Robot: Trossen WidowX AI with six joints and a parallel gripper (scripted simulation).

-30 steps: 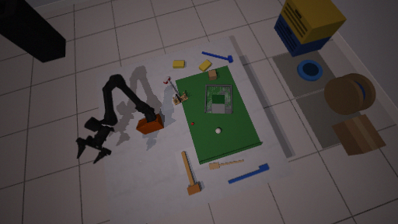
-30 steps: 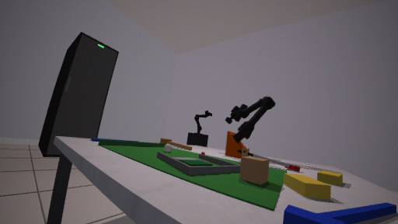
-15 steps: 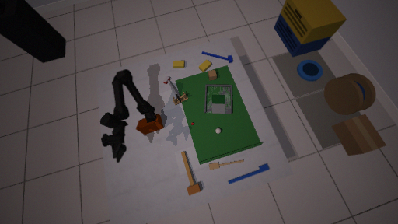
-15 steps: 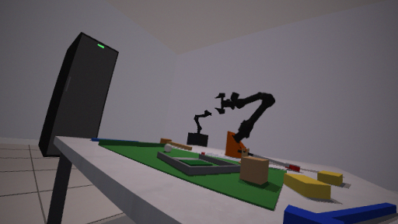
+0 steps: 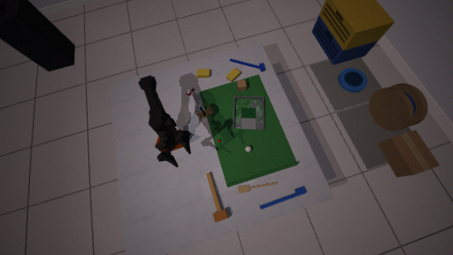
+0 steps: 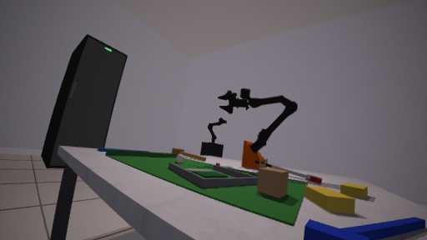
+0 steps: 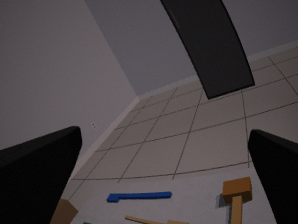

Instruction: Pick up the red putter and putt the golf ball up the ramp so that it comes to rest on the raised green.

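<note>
Right now the red putter is 51 cm to the left of my gripper tip, 39 cm below it and 8 cm ahead of it. Also, from my gripper tip: white golf ball (41 cm below, 34 cm ahead, 6 cm to the left); brown block (53 cm to the left, 44 cm ahead, 40 cm below); green mat (43 cm below, 37 cm ahead, 24 cm to the left).
</note>
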